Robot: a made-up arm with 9 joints. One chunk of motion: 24 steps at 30 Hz.
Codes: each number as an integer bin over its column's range. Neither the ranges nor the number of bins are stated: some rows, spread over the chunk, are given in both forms.
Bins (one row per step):
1: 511 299 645 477 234 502 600 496 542
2: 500 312 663 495 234 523 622 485 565
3: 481 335 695 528 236 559 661 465 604
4: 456 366 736 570 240 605 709 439 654
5: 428 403 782 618 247 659 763 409 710
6: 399 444 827 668 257 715 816 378 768
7: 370 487 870 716 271 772 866 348 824
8: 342 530 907 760 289 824 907 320 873
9: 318 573 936 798 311 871 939 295 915
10: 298 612 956 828 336 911 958 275 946
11: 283 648 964 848 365 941 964 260 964
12: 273 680 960 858 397 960 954 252 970
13: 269 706 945 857 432 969 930 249 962
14: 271 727 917 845 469 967 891 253 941
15: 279 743 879 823 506 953 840 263 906
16: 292 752 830 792 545 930 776 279 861
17: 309 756 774 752 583 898 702 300 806
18: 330 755 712 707 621 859 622 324 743
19: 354 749 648 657 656 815 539 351 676
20: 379 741 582 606 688 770 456 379 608
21: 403 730 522 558 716 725 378 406 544
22: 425 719 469 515 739 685 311 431 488
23: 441 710 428 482 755 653 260 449 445
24: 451 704 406 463 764 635 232 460 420
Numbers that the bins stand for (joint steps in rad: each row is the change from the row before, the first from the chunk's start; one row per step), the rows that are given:
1: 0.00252 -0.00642 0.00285 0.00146 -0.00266 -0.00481 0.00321 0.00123 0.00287
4: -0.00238 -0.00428 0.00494 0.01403 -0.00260 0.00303 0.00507 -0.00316 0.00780
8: -0.01253 0.00098 0.00888 0.03970 -0.00211 0.01969 0.00843 -0.01234 0.01745
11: -0.01779 0.00476 0.01019 0.05159 -0.00135 0.02859 0.00940 -0.01696 0.02146
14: -0.01886 0.00729 0.00911 0.05119 -0.00031 0.03057 0.00816 -0.01750 0.02045
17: -0.01547 0.00822 0.00582 0.03862 0.00084 0.02532 0.00495 -0.01388 0.01450
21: -0.00710 0.00738 0.00002 0.01241 0.00217 0.01216 -0.00057 -0.00571 0.00296
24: -0.00282 0.00655 -0.00265 -0.00043 0.00265 0.00531 -0.00305 -0.00154 -0.00250
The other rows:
2: 0.00154 -0.00601 0.00326 0.00389 -0.00266 -0.00321 0.00358 0.00038 0.00388
3: -0.00015 -0.00527 0.00400 0.00835 -0.00264 -0.00047 0.00425 -0.00116 0.00560
5: -0.00487 -0.00309 0.00600 0.02051 -0.00253 0.00713 0.00598 -0.00548 0.01027
6: -0.00745 -0.00178 0.00704 0.02727 -0.00243 0.01139 0.00689 -0.00786 0.01283
7: -0.01004 -0.00040 0.00803 0.03376 -0.00229 0.01573 0.00774 -0.01018 0.01529
9: -0.01467 0.00235 0.00955 0.04484 -0.00189 0.02326 0.00898 -0.01426 0.01930
10: -0.01645 0.00360 0.01001 0.04889 -0.00164 0.02631 0.00930 -0.01580 0.02067
12: -0.01868 0.00578 0.01010 0.05295 -0.00103 0.03003 0.00923 -0.01758 0.02172
13: -0.01904 0.00661 0.00976 0.05281 -0.00068 0.03072 0.00883 -0.01781 0.02137
15: -0.01814 0.00780 0.00824 0.04822 0.00007 0.02950 0.00729 -0.01673 0.01890
16: -0.01699 0.00809 0.00711 0.04403 0.00046 0.02775 0.00621 -0.01550 0.01692
18: -0.01360 0.00818 0.00439 0.03254 0.00122 0.02235 0.00358 -0.01203 0.01172
19: -0.01146 0.00799 0.00292 0.02578 0.00157 0.01900 0.00217 -0.00995 0.00877
20: -0.00924 0.00774 0.00140 0.01889 0.00189 0.01558 0.00076 -0.00779 0.00578
22: -0.00514 0.00703 -0.00120 0.00659 0.00240 0.00911 -0.00171 -0.00378 0.00049
23: -0.00371 0.00674 -0.00215 0.00214 0.00256 0.00668 -0.00258 -0.00239 -0.00140

